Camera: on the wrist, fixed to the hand. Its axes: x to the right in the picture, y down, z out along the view.
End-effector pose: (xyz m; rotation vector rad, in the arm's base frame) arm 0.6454 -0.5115 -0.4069 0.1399 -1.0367 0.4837
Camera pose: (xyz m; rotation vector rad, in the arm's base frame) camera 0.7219 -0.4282 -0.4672 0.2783 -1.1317 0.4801
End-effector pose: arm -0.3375 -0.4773 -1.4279 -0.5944 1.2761 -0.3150
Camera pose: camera -0.4543 -0.4720 -1.4804 -0.5621 1.1220 -0.3694
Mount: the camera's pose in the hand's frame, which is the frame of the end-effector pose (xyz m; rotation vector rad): 0.0069 0.0464 -0.1193 0.0895 -0.1254 -0.0507
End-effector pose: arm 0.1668 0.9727 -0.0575 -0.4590 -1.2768 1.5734
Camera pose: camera 0.2363 1.0416 -0.1403 -0.2731 -1.2960 1.6300
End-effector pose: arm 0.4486 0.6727 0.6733 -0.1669 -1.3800 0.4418
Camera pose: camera 0.5558 0.7343 0.6394 -0.0312 -1.4809 0.4772
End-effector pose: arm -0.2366 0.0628 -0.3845 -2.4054 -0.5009 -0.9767
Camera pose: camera -0.2733 -0.0413 -0.3193 -2.3936 -0.6399 -0.8099
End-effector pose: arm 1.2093 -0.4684 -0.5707 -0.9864 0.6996 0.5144
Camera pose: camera 1.1473 -0.5514 -0.6462 -0.8782 0.5792 0.4921
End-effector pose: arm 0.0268 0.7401 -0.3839 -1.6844 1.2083 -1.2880
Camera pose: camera -0.0996 0.7201 -0.3912 -1.7136 1.0263 -1.2286
